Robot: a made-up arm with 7 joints. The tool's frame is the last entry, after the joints. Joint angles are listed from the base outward. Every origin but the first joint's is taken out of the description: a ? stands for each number. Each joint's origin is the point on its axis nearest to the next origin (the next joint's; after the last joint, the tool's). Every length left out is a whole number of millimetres.
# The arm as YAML. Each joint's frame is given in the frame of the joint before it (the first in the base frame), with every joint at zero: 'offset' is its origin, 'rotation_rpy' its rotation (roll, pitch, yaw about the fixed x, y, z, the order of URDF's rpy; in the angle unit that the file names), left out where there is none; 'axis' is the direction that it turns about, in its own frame. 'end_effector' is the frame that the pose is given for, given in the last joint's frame.
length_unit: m
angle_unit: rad
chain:
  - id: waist
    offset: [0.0, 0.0, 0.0]
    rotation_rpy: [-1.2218, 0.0, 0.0]
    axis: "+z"
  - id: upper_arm
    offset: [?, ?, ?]
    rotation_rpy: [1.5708, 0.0, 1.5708]
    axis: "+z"
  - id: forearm
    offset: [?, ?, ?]
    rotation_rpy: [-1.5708, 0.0, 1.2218]
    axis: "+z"
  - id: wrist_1
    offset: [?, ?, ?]
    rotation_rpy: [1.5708, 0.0, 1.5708]
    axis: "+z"
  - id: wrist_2
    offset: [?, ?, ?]
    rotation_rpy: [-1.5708, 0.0, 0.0]
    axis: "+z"
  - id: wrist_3
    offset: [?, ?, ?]
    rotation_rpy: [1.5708, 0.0, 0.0]
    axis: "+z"
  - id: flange
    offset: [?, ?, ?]
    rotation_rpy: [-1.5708, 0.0, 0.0]
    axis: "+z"
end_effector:
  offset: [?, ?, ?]
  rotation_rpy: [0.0, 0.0, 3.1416]
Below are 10 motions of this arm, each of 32 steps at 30 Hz.
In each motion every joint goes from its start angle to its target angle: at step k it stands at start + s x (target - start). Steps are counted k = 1, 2, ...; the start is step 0. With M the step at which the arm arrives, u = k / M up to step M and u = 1 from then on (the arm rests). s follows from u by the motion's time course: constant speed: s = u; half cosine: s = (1 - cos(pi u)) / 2; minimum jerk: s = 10 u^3 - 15 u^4 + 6 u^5.
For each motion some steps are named. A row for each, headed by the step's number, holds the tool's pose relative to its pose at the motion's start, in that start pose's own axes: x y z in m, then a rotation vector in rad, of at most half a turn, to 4 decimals.
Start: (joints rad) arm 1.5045 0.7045 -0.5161 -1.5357 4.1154 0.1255 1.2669
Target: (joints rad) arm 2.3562 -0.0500 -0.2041 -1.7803 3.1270 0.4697 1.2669
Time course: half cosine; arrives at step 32
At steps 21, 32:
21: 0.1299 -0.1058 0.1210 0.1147 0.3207 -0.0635
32: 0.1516 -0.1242 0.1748 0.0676 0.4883 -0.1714

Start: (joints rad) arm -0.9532 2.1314 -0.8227 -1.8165 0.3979 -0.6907 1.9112
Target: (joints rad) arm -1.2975 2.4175 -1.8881 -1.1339 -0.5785 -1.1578 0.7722
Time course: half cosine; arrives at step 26
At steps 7, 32:
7: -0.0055 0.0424 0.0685 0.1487 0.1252 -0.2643
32: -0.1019 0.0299 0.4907 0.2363 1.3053 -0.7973

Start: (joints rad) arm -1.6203 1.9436 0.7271 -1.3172 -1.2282 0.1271 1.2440
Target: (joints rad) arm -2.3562 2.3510 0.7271 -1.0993 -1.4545 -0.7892 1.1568
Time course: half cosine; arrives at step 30
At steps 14, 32:
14: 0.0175 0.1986 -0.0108 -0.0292 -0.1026 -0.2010
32: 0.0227 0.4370 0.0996 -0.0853 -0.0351 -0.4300

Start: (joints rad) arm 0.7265 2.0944 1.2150 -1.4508 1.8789 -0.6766 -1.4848
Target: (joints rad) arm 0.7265 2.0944 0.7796 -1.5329 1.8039 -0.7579 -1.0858
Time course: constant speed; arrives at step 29
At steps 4, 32:
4: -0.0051 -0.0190 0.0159 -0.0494 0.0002 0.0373
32: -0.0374 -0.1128 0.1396 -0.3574 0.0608 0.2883

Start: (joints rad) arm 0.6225 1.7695 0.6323 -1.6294 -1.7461 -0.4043 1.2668
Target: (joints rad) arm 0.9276 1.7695 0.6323 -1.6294 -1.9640 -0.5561 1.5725
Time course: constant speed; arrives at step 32
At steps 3, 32:
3: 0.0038 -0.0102 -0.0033 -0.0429 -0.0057 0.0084
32: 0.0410 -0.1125 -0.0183 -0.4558 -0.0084 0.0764

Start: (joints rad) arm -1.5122 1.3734 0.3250 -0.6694 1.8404 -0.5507 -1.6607
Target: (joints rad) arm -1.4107 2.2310 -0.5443 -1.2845 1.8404 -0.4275 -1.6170
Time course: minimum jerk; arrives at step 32
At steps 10, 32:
10: 0.0739 0.0211 -0.0167 -0.0396 -0.2381 -0.1203
32: 0.2039 0.0420 0.0397 -0.4128 -0.9145 -0.9165

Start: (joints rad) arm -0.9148 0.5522 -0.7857 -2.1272 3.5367 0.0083 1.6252
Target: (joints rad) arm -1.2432 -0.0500 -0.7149 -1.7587 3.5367 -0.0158 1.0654
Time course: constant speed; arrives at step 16
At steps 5, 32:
5: 0.0007 0.0164 -0.0572 0.0971 0.0236 -0.1356
32: 0.0435 0.0776 -0.1788 0.2746 0.0529 -0.3760

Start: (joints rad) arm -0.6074 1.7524 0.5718 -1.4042 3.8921 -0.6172 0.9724
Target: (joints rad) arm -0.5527 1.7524 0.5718 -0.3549 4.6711 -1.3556 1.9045
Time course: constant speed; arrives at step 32
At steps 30, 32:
30: 0.0054 -0.3732 0.0465 -1.2182 -0.2126 1.9128
32: 0.0097 -0.3940 0.0617 -1.2874 -0.1986 2.0411

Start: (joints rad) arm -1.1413 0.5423 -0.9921 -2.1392 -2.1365 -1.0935 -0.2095
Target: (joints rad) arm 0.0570 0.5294 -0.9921 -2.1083 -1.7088 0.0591 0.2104
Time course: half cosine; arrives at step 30
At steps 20, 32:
20: 0.1872 0.1169 -0.0983 0.1553 0.8331 1.4976
32: 0.2191 0.1923 -0.1180 0.0103 1.0514 2.0390

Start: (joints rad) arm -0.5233 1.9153 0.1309 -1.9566 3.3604 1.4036 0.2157
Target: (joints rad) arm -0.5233 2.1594 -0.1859 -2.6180 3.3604 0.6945 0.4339
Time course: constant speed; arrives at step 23
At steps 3, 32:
3: 0.0022 0.0193 -0.0316 0.0217 -0.0214 0.0934
32: -0.0743 0.1604 -0.2032 0.1860 -0.2226 0.6873

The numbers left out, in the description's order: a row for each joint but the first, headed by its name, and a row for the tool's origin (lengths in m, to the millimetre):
upper_arm: 0.0 0.0 0.0
forearm: 0.265 -0.096 0.0
wrist_1: 0.0 -0.032 0.0
wrist_2: 0.047 -0.391 0.0
wrist_3: 0.0 0.0 0.0
flange: 0.0 0.0 0.0
tool: 0.0 0.0 0.0

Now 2 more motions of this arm.
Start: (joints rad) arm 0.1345 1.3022 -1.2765 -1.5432 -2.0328 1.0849 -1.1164
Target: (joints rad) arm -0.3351 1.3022 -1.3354 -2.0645 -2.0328 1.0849 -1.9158
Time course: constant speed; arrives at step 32
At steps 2, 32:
2: -0.0094 -0.0027 -0.0182 -0.0212 0.0378 -0.0358
32: -0.2078 -0.0770 -0.2013 -0.4705 0.5188 -0.5625

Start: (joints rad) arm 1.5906 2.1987 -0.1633 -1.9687 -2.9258 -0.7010 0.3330
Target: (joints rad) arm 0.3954 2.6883 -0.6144 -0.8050 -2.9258 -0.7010 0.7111
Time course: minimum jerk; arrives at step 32
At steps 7, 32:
7: 0.0241 -0.0464 -0.0095 -0.1083 -0.0739 0.0316
32: 0.4873 -0.3361 0.4851 -1.6043 -0.9976 0.9223

